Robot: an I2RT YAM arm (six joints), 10 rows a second.
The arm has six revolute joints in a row. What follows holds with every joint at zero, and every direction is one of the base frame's. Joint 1 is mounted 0.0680 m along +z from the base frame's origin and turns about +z. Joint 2 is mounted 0.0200 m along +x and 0.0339 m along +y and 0.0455 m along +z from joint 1 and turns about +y. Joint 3 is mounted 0.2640 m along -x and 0.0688 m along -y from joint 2 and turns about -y. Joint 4 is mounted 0.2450 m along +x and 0.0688 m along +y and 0.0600 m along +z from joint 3 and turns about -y. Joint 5 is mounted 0.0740 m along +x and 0.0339 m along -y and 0.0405 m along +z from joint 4 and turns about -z. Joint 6 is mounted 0.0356 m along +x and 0.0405 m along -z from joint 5 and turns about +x. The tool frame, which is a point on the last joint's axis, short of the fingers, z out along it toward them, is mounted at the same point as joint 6; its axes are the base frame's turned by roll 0.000, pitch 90.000 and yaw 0.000 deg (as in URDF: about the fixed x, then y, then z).
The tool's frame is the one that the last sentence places.
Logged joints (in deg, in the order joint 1, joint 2, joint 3, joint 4, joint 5, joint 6), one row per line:
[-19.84 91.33 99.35 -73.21 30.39 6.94]
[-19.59 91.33 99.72 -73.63 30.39 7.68]
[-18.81 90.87 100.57 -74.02 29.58 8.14]
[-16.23 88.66 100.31 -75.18 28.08 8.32]
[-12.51 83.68 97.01 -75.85 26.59 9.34]
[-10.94 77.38 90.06 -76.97 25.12 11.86]
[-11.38 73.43 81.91 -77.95 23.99 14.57]
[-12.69 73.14 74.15 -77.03 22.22 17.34]
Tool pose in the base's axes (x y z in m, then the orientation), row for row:
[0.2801 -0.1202 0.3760 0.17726 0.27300 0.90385 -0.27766]
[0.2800 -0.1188 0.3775 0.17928 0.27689 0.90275 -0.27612]
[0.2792 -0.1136 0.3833 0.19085 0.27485 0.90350 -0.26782]
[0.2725 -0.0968 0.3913 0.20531 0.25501 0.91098 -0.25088]
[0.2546 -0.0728 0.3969 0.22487 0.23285 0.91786 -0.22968]
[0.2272 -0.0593 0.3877 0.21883 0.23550 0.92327 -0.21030]
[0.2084 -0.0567 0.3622 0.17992 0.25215 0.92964 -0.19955]
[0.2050 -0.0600 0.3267 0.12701 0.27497 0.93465 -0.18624]
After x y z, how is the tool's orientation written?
As a quaternion, w x y z.
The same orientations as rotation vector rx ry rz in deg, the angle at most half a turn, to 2 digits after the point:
[44.27 146.56 -45.02]
[44.85 146.22 -44.72]
[44.24 145.42 -43.11]
[40.73 145.49 -40.07]
[36.80 145.07 -36.30]
[37.34 146.40 -33.35]
[40.83 150.52 -32.31]
[45.85 155.86 -31.06]

